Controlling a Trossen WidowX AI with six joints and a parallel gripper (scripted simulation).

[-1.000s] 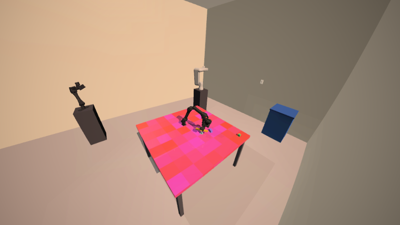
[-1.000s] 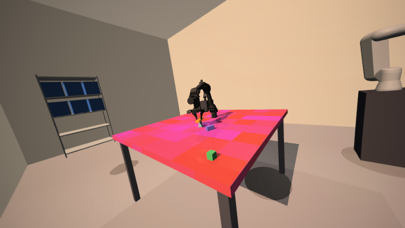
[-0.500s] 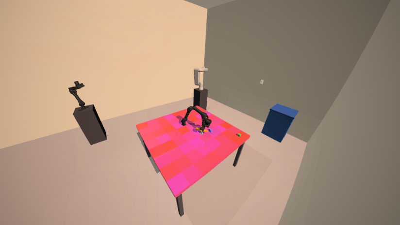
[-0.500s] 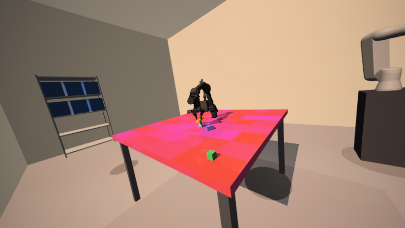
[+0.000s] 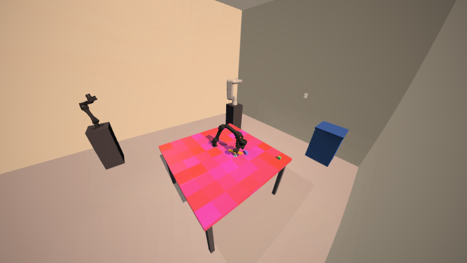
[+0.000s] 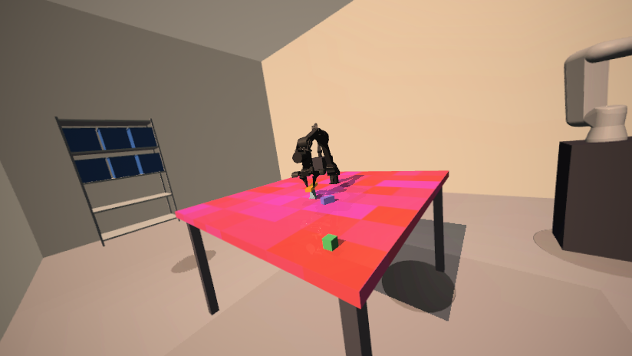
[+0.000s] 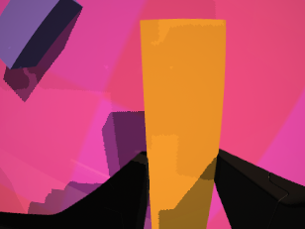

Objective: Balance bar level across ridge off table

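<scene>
Right now the orange bar is 2 cm behind my gripper tip and 1 cm to the right of it. Also, from my gripper tip: green cube 37 cm ahead, 40 cm to the left, 5 cm below; purple block 3 cm ahead, 13 cm to the left, 5 cm below.
</scene>
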